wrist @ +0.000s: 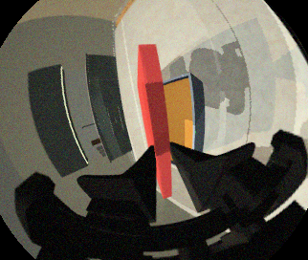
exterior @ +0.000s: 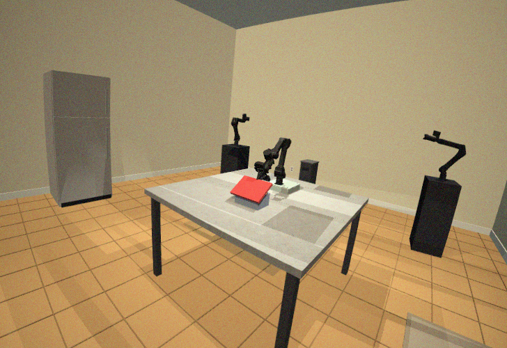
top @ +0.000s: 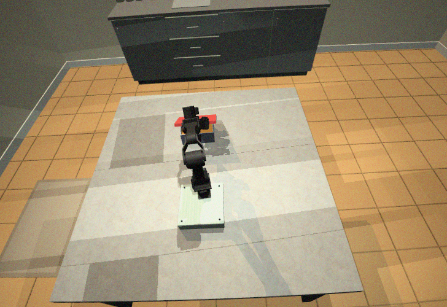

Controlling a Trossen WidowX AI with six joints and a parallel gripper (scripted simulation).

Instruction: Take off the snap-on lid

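The red lid is 70 mm ahead of my gripper tip, 10 mm to the right of it and 40 mm below it. Also, from my gripper tip: grey storage box: 50 mm ahead, 110 mm below.
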